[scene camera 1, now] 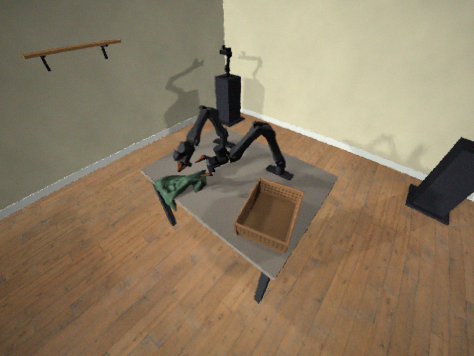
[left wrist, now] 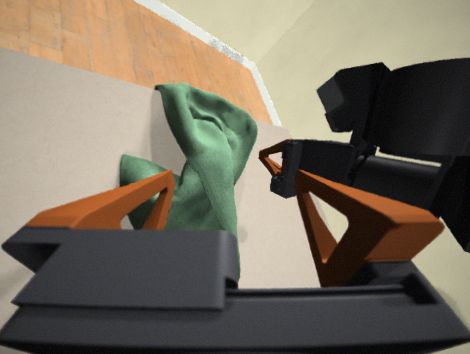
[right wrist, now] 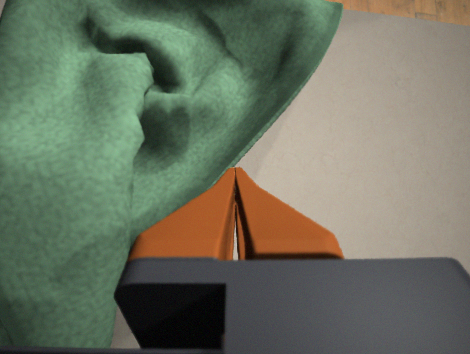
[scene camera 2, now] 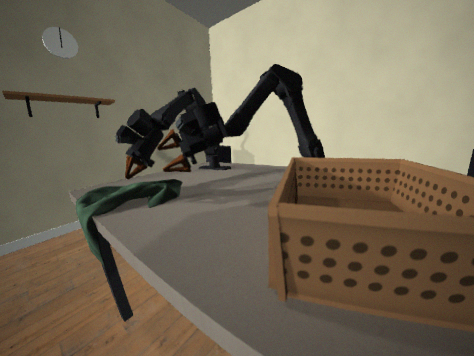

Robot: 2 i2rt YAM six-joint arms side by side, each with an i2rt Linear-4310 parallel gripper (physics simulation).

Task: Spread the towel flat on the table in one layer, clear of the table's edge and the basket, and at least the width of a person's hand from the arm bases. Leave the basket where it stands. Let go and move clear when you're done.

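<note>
The green towel (scene camera 1: 172, 186) (scene camera 2: 120, 196) (left wrist: 210, 170) (right wrist: 65, 150) lies bunched and folded near the table's left corner in both scene views. Part of it hangs over the table's edge. My right gripper (scene camera 1: 179, 170) (scene camera 2: 128, 177) (left wrist: 260, 154) (right wrist: 235, 178) is shut with nothing visible between its fingers, a little above the table beside the towel. My left gripper (scene camera 1: 199, 168) (scene camera 2: 162, 159) (left wrist: 234, 176) is open and empty, above the table on the arm-base side of the towel. The brown basket (scene camera 1: 260, 240) (scene camera 2: 350, 225) stands upright, apart from the towel.
The grey table (scene camera 1: 215, 200) (scene camera 2: 200, 260) (left wrist: 50, 115) (right wrist: 390, 100) carries both arm bases at its far side. The left arm's base (scene camera 1: 280, 173) is behind the basket, and the right arm's base (scene camera 1: 223, 143) is farther back. The two grippers are close together.
</note>
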